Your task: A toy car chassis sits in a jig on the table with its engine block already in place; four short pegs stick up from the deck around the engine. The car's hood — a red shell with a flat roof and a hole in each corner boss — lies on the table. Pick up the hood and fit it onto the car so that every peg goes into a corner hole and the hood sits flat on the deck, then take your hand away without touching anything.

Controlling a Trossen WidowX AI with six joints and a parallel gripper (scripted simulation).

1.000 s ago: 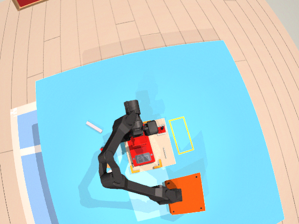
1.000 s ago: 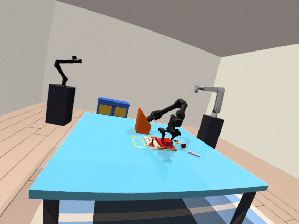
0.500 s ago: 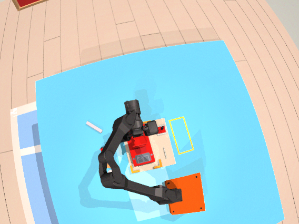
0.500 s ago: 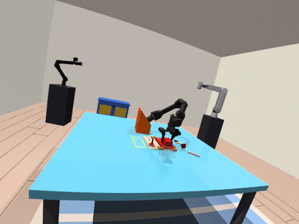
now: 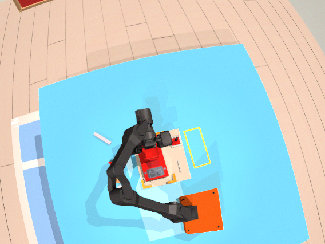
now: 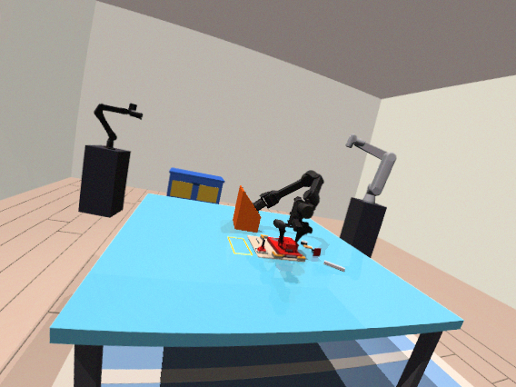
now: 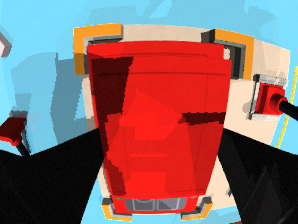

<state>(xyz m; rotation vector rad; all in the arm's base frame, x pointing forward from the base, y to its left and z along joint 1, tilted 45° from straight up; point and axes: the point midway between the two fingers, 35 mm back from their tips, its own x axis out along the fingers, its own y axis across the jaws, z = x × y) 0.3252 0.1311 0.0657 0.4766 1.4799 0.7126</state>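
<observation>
My gripper tip is right at the red hood. The rest, counted from my gripper tip: jig 40 mm below, 40 mm behind, 30 mm to the right; then white bar 220 mm to the left, 80 mm ahead, 50 mm below.
</observation>
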